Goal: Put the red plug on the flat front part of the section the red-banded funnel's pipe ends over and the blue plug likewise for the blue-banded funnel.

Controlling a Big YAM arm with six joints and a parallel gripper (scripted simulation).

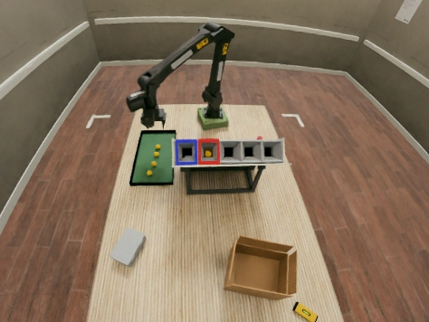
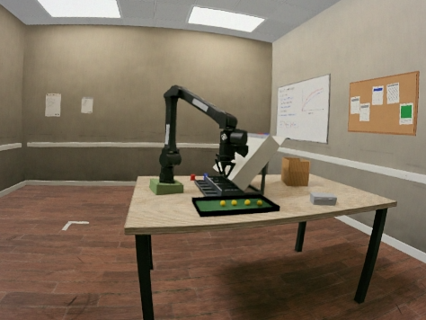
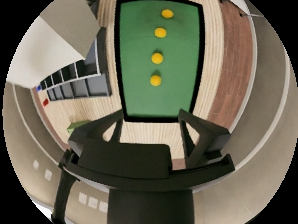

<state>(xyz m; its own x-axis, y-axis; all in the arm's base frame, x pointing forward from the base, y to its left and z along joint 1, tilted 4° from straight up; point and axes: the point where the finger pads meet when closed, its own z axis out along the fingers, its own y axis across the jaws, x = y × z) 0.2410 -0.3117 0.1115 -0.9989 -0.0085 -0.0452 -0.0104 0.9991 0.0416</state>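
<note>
The green marble tray lies 150 mm below my hand, 60 mm ahead of it and 20 mm to the right of it. From my hand the other things lie so: yellow level (820 mm ahead, 570 mm to the left, 150 mm below); white cover (310 mm to the left, 170 mm ahead, 50 mm above); grey block (550 mm ahead, 130 mm below, 70 mm to the right).
</note>
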